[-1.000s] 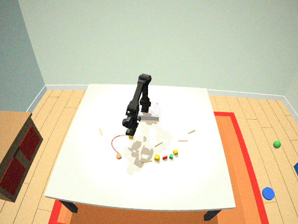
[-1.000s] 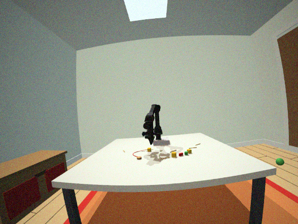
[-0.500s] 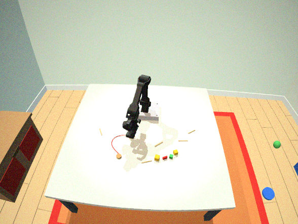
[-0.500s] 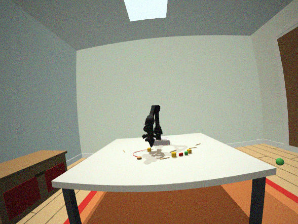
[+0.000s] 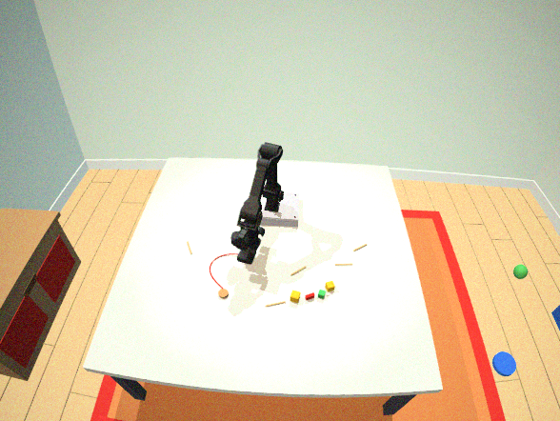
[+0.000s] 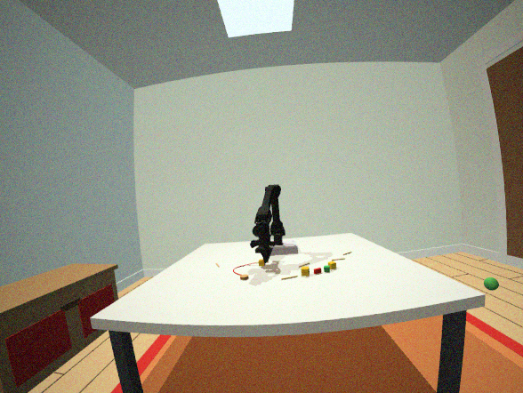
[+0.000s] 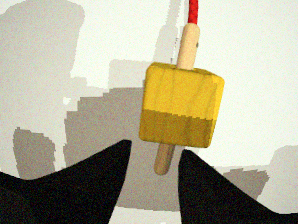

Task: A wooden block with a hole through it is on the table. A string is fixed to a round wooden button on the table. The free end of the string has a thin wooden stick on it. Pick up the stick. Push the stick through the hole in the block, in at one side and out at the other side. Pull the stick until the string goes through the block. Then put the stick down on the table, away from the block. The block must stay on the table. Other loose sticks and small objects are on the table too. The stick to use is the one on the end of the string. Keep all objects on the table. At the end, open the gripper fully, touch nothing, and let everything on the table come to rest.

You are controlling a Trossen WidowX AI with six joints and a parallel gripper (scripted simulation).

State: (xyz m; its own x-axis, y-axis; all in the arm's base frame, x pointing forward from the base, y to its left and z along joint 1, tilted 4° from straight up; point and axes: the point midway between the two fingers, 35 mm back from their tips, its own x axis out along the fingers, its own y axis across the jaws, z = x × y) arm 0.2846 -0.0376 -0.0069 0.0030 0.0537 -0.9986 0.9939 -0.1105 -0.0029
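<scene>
Right now the yellow block is 3 cm to the right of my gripper tip and 1 cm behind it. The rest, counted from my gripper tip: thin wooden stick (4 cm to the right, 1 cm behind); then red block (26 cm to the left, 15 cm ahead, 1 cm below); then round wooden button (19 cm ahead, 8 cm to the right, 1 cm below).
</scene>
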